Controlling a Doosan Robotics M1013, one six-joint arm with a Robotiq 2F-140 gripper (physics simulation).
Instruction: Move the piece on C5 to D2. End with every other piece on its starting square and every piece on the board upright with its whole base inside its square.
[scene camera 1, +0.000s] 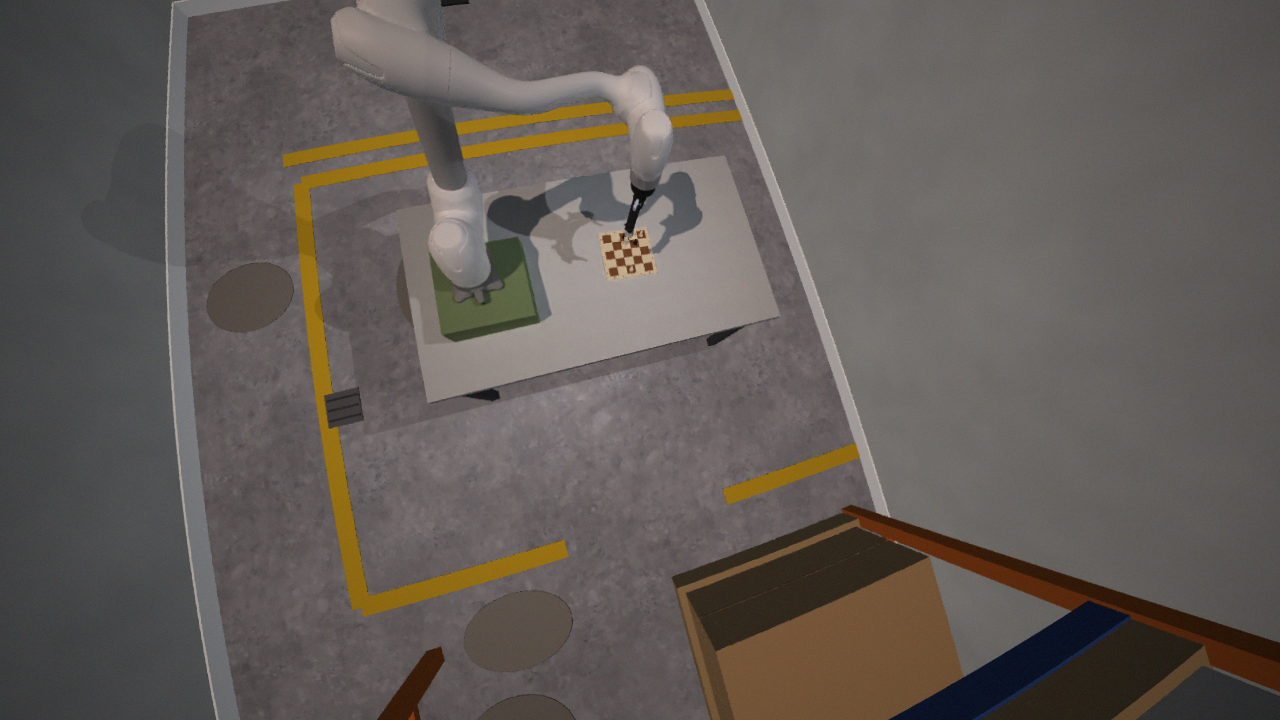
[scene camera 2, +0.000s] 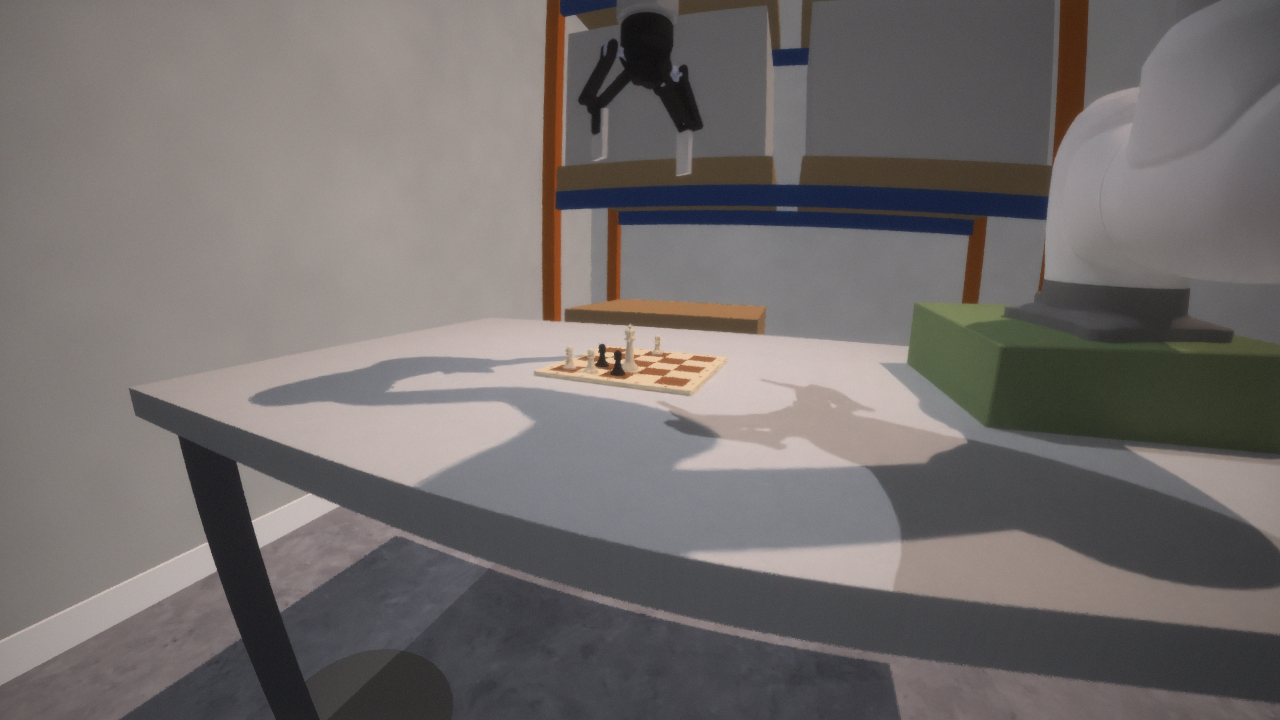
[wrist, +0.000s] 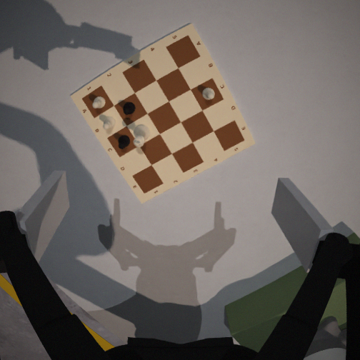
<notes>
I see my gripper (scene camera 2: 644, 167) and a chessboard (scene camera 2: 679, 373).
The chessboard shows as well in scene camera 1 (scene camera 1: 618, 259) and in the wrist view (wrist: 188, 134). My gripper is seen too in the wrist view (wrist: 171, 192).
</notes>
